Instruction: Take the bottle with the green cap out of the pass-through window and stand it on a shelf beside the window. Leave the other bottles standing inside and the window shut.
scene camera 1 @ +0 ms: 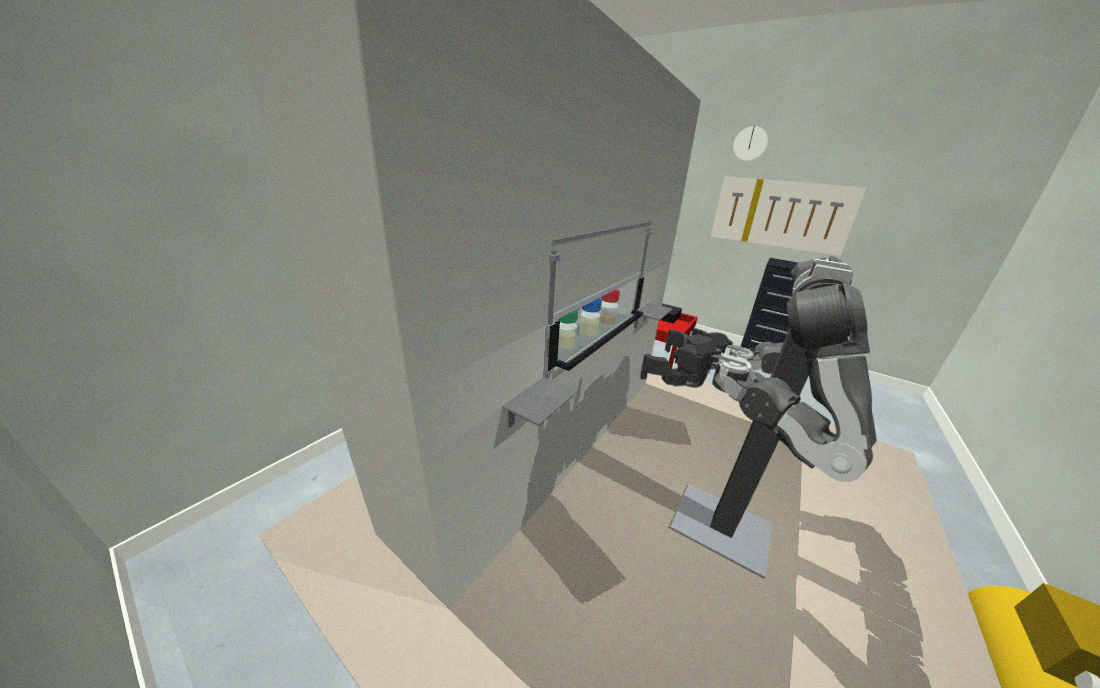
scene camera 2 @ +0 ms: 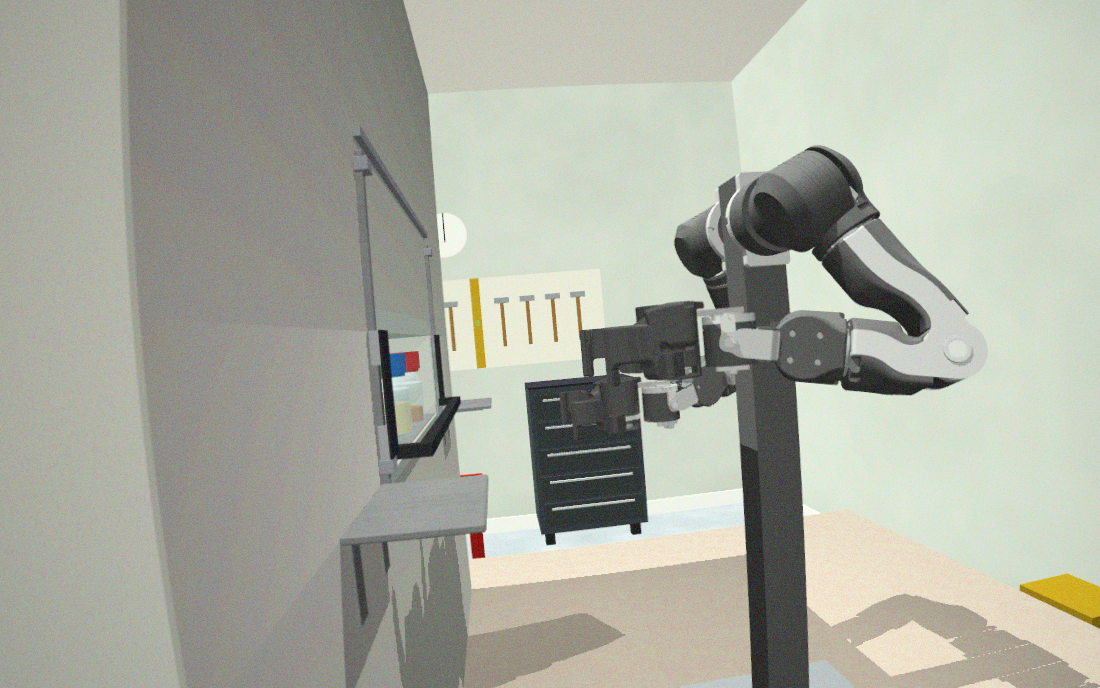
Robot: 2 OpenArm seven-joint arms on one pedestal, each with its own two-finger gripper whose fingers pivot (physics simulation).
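The green-capped bottle stands inside the pass-through window, at its near end; it does not show in scene camera 2. A blue-capped bottle and a red-capped bottle stand beside it inside. I cannot tell how far the clear pane is raised. The near shelf and far shelf flank the window. My left gripper is open and empty, in the air away from the window. My right gripper is open and empty, lower and behind it. They overlap in scene camera 1.
Upright rails rise above the window on the wall. A red cart stands beyond the far shelf. A dark drawer cabinet is at the back. Something yellow lies at the right.
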